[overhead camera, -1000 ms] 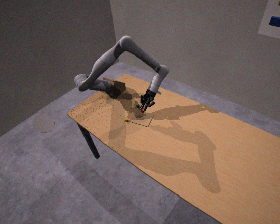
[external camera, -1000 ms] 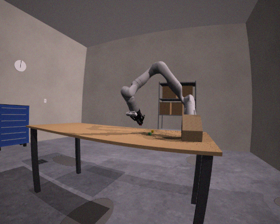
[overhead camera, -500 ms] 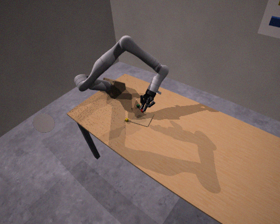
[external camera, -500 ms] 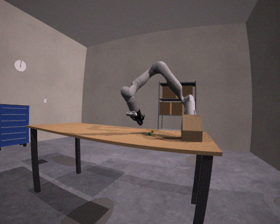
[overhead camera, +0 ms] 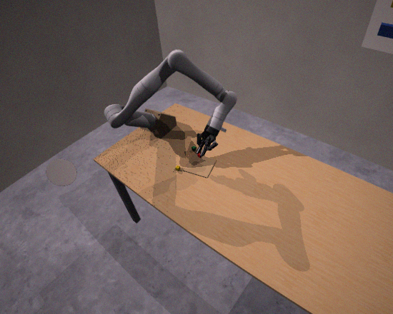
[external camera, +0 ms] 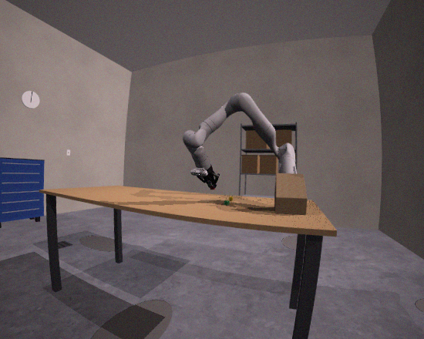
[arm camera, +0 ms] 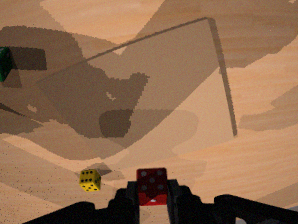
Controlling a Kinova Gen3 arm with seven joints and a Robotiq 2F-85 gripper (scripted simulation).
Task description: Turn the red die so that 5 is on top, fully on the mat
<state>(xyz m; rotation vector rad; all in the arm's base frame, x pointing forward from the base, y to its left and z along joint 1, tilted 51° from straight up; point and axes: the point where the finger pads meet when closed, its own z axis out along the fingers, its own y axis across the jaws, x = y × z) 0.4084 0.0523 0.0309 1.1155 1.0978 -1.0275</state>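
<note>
Right now the tan mat is 9 cm below my hand and 1 cm to the right of it. The rest, counted from my hand: yellow die 11 cm to the right, 8 cm below, 7 cm behind; then red die 2 cm below, 1 cm to the right; then green die 11 cm behind, 8 cm below, 6 cm to the left.
</note>
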